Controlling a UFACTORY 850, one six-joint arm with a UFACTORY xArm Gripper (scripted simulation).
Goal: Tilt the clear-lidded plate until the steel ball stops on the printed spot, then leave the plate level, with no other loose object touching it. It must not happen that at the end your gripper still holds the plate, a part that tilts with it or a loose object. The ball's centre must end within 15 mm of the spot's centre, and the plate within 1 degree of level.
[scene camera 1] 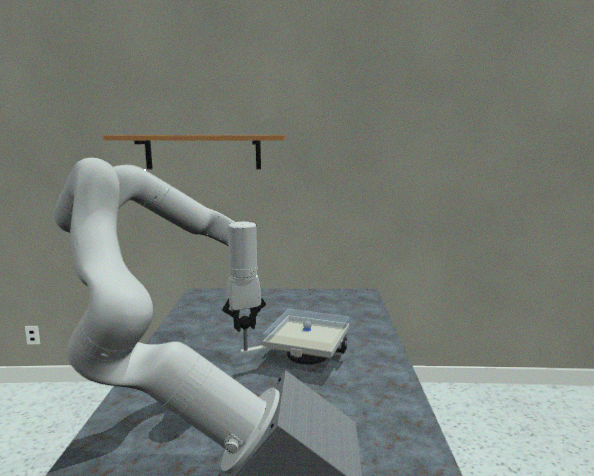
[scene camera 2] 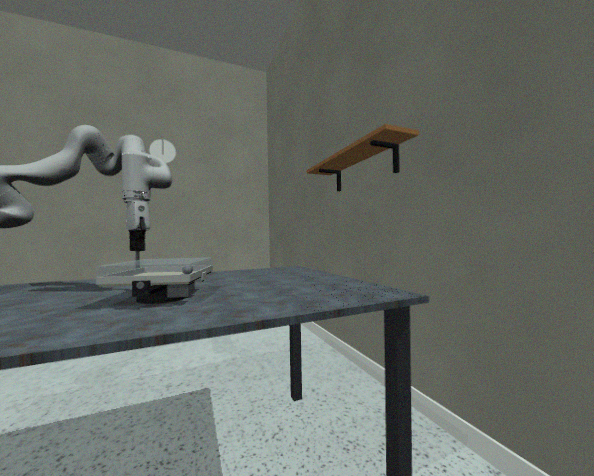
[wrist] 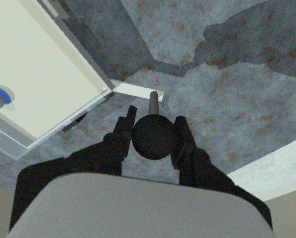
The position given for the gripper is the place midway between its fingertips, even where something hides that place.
Note:
In view: the gripper point(scene camera 2: 137, 250) and a dark pivot base point(scene camera 1: 305, 359).
The gripper shows as well in the wrist view point(wrist: 153, 122).

